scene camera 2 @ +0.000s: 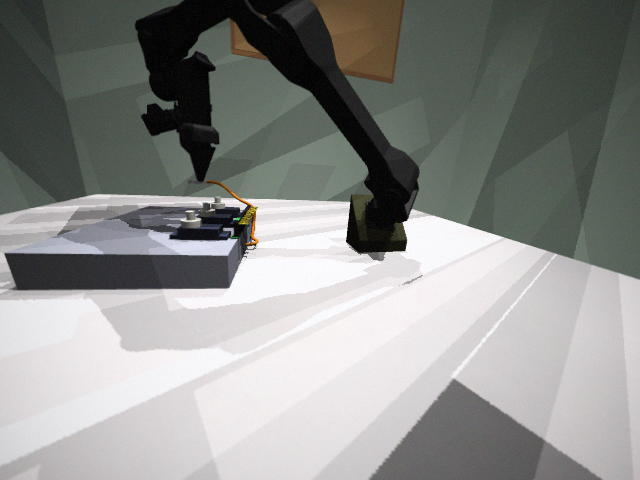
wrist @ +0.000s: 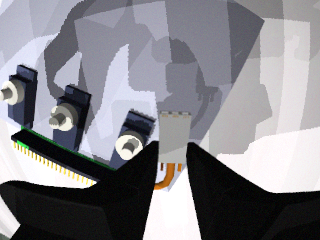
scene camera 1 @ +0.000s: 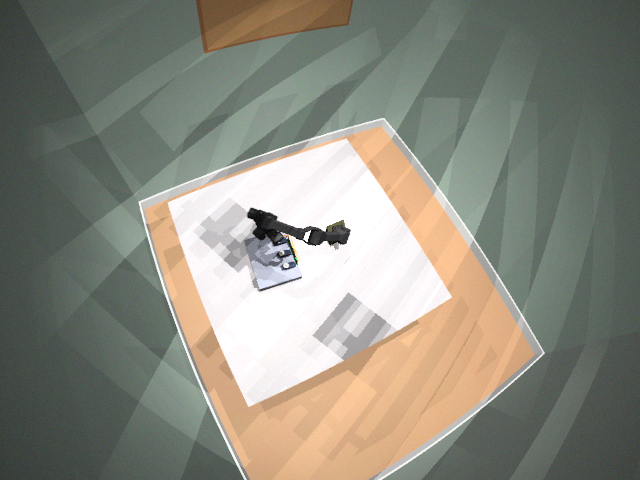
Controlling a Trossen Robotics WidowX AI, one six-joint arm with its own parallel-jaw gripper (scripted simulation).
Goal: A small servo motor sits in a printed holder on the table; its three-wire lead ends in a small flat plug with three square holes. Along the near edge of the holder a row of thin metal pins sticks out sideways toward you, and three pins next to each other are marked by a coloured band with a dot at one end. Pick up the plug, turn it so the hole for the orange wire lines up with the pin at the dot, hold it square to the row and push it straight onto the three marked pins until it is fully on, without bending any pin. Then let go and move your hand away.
Scene:
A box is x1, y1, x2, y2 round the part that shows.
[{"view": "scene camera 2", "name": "my gripper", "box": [141, 94, 218, 181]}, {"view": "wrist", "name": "my gripper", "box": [0, 141, 319, 239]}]

